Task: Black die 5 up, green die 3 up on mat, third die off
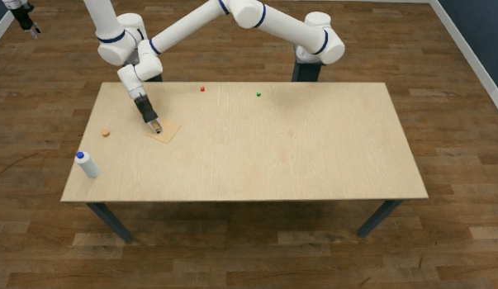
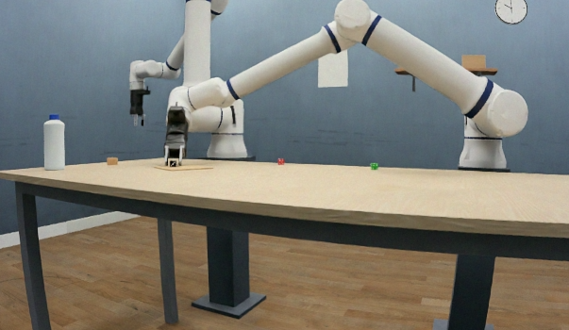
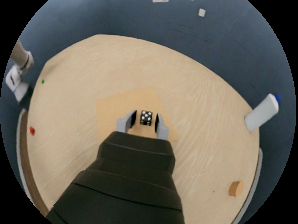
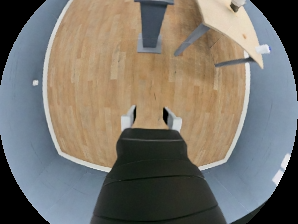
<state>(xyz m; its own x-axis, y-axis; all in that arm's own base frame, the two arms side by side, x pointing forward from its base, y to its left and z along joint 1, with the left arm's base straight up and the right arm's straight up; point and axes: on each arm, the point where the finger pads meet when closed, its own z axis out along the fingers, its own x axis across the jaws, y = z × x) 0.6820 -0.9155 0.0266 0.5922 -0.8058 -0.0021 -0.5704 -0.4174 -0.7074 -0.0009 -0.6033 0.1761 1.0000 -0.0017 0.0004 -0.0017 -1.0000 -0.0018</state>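
Now: left hand 1 cm to the right of the black die, 1 cm short of it and 1 cm above it. Round my left hand: small wooden piece: 28 cm to the right, 1 cm below, 1 cm ahead; then tan mat: 3 cm to the left, 2 cm below, 1 cm behind; then red die: 30 cm behind, 23 cm to the left, 2 cm below.
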